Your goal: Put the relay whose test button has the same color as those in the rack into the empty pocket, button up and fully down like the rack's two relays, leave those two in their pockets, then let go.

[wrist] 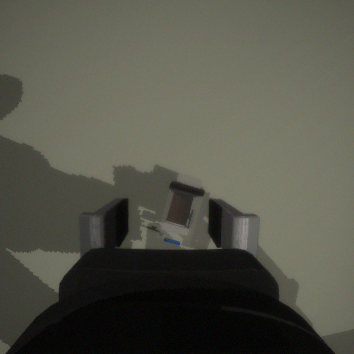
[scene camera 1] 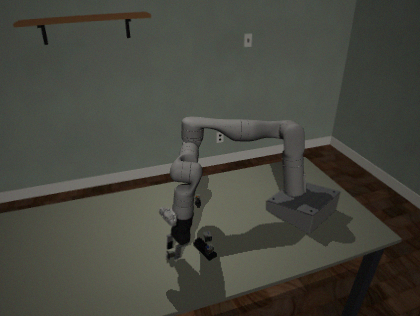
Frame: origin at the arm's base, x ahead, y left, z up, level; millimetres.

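Where they show: gripper, fingertip midpoint: [wrist: 167, 215] [scene camera 1: 173, 253]; arm's base, origin of the base link: [scene camera 1: 294, 191].
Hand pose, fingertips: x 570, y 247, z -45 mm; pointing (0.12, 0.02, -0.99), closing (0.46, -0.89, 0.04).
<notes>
Things, the pixels of their top centre, and the offset from my fingertips. Level surfaces: height alone.
- relay with a blue button, middle of its top: [wrist: 181, 209] [scene camera 1: 171, 251] dz +3, dx +7, dy -5 mm
- black rack, middle of its top: [scene camera 1: 204, 246] dz -1, dx -122, dy -19 mm
- small dark relay, middle of its top: [scene camera 1: 197, 195] dz +20, dx -131, dy -322 mm
- table, its level: dz -24 mm
My gripper [scene camera 1: 174, 248] [wrist: 167, 215] is open, low over the table. A relay with a blue button [wrist: 172, 241] and a brown body lies between its spread fingers, not gripped; in the scene view this relay [scene camera 1: 171, 255] shows at the fingertips. The black rack [scene camera 1: 200, 245] stands right of the gripper. One relay [scene camera 1: 209, 247] sits toward its near end. Another relay [scene camera 1: 207, 236] shows at the rack's back side; whether it is in a pocket or beside the rack I cannot tell. The pockets and button colours there are too small and dark to make out.
A small dark relay [scene camera 1: 198, 202] with a yellowish part lies farther back, just right of the arm's wrist. The robot's grey base box [scene camera 1: 295, 215] stands at the right of the table [scene camera 1: 100, 260]. The arm casts dark shadows around the rack and gripper.
</notes>
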